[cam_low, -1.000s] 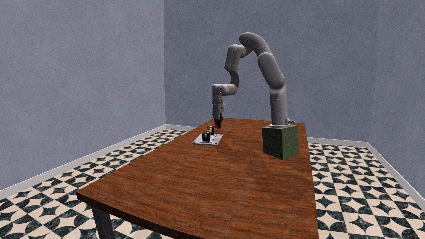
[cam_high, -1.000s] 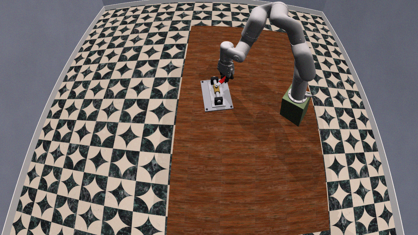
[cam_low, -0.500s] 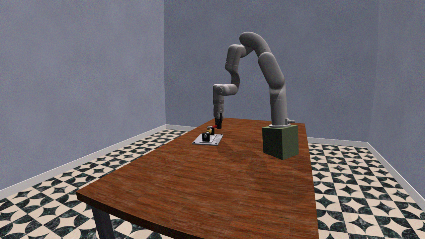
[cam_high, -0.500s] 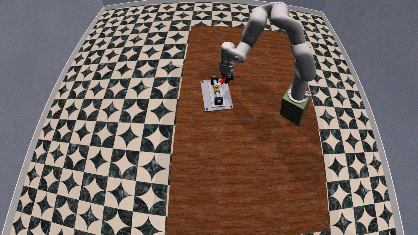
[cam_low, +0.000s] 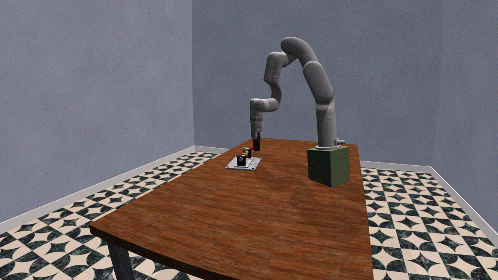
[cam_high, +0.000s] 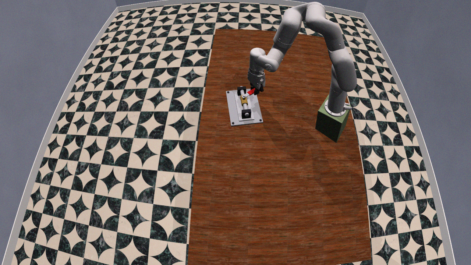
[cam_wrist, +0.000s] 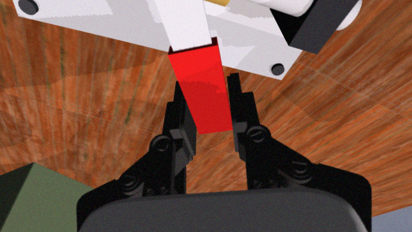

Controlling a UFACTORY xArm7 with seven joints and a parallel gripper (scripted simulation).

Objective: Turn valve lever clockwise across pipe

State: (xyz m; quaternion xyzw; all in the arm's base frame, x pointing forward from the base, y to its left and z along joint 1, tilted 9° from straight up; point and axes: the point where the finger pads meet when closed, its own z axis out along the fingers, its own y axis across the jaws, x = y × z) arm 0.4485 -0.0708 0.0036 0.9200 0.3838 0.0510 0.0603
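Now: the red lever 30 mm to the left of my hand and 30 mm ahead of it.
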